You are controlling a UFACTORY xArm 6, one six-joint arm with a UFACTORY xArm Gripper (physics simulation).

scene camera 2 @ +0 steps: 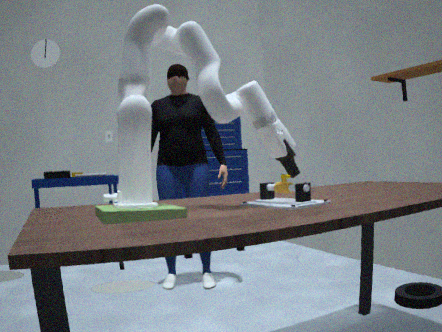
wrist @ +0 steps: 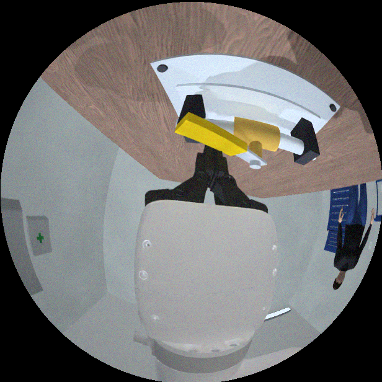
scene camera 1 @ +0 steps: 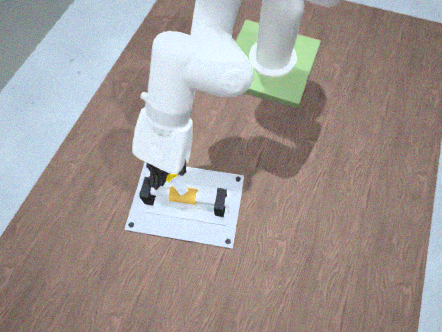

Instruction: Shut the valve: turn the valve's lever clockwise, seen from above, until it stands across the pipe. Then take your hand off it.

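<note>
The valve's yellow lever (scene camera 1: 171,177) (scene camera 2: 286,177) (wrist: 212,135) stands diagonal to the white pipe (scene camera 1: 206,198) (wrist: 291,143), neither along it nor across it. Its pivot is above the orange valve body (scene camera 1: 183,196) (scene camera 2: 284,188) (wrist: 257,132). My gripper (scene camera 1: 156,185) (scene camera 2: 294,173) (wrist: 209,152) is shut with nothing between its fingers. In scene view 1 its fingers are just left of the lever, near the left black support (scene camera 1: 147,191). In the wrist view the lever hides the fingertips; whether they touch it I cannot tell.
The pipe rests in black supports on a white plate (scene camera 1: 175,231) (scene camera 2: 295,203) (wrist: 225,70). The right support (scene camera 1: 220,202) (wrist: 305,141) stands at the pipe's other end. The arm's green base block (scene camera 1: 307,50) (scene camera 2: 141,213) is on the wooden table. A person (scene camera 2: 180,130) stands behind the table.
</note>
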